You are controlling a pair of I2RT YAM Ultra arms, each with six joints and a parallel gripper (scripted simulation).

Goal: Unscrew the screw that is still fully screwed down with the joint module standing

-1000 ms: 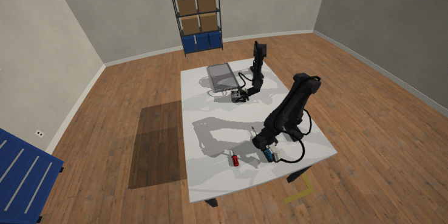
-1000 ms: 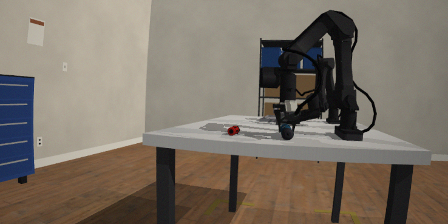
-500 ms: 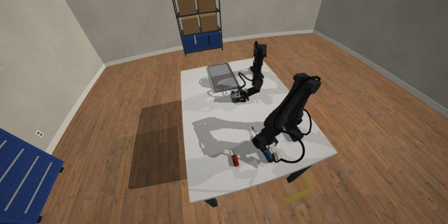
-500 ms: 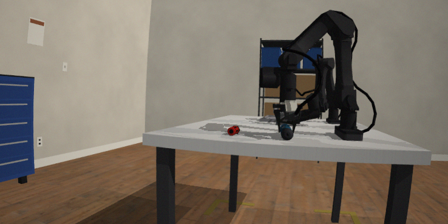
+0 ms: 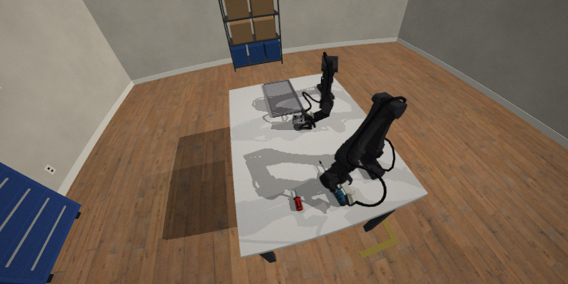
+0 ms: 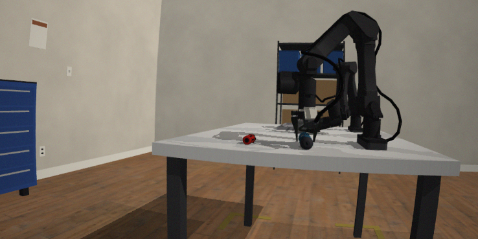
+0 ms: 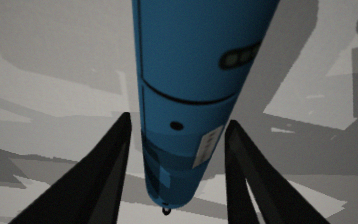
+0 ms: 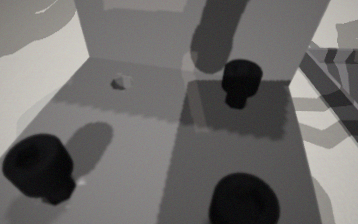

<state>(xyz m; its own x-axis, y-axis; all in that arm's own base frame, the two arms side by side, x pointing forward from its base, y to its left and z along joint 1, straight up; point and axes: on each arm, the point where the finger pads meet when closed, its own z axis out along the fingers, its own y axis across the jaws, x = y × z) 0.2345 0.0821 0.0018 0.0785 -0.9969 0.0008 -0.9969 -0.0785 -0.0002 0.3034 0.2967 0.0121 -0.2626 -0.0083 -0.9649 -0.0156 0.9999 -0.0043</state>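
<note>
Right now the joint module is 1 cm above my right hand. From my right hand the other things lie so: bit 32 cm to the left, 5 cm behind; then flat grey tray 34 cm to the right, 4 cm ahead, 2 cm below; then grey bracket 5 cm above.
</note>
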